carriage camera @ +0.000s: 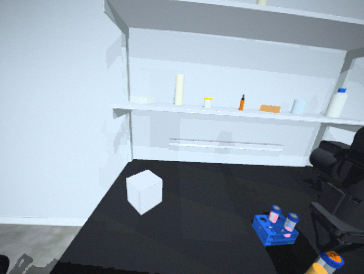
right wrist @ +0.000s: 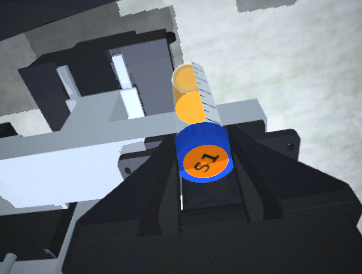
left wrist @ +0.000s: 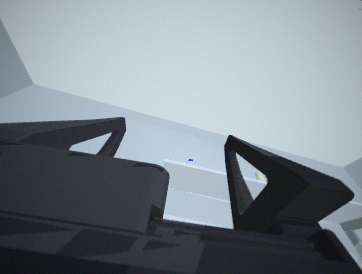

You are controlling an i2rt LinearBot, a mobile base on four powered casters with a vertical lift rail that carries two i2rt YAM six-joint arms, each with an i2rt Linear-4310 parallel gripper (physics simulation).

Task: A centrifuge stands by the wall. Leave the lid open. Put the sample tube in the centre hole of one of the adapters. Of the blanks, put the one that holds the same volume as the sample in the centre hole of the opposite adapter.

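Places are measured from the left arm's base along level axes (x right, y ahead, z up), in centimetres.
Where they show: left gripper, fingertip midpoint: (left wrist: 176,132); right gripper, fingertip midpoint: (carriage camera: 326,250) (right wrist: 201,138).
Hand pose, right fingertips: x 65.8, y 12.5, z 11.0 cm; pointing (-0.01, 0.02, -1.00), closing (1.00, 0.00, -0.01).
After its pixels a point has its place.
The sample tube (carriage camera: 331,261) @(z 11.3, x 64.5, y 10.1 cm) (right wrist: 204,150) @(z 11.5, x 65.9, y 12.2 cm), with a blue cap and an orange top marked S1, holds orange liquid. My right gripper (right wrist: 201,138) @(z 11.0, x 65.8, y 12.5 cm) is shut on it at the cap; in the carriage view the tube is at the lower right, partly cut off. Two blue-capped tubes with pink contents, one (carriage camera: 274,215) @(z -2.6, x 71.1, y 34.5 cm) on the left and one (carriage camera: 291,221) @(z -1.8, x 75.6, y 31.4 cm) on the right, stand in a blue rack (carriage camera: 260,231) @(z -9.0, x 66.0, y 32.2 cm) on the dark bench. Their volumes are too small to read. My left gripper (left wrist: 176,132) @(z 43.3, x -0.3, y 4.5 cm) is open and empty, facing the upper wall and ceiling. The centrifuge and its adapters do not show.
A white box (carriage camera: 144,192) @(z -0.7, x 17.3, y 38.9 cm) stands on the dark bench (carriage camera: 200,215) @(z -12.1, x 42.9, y 40.2 cm), left of the rack. A dark robot arm (carriage camera: 332,156) @(z 31.0, x 63.9, y 17.9 cm) is at the right edge. A wall shelf (carriage camera: 160,108) @(z 33.0, x 19.4, y 59.9 cm) holds bottles and jars above the bench. Pale and dark structure (right wrist: 95,135) shows beyond the tube in the right wrist view.
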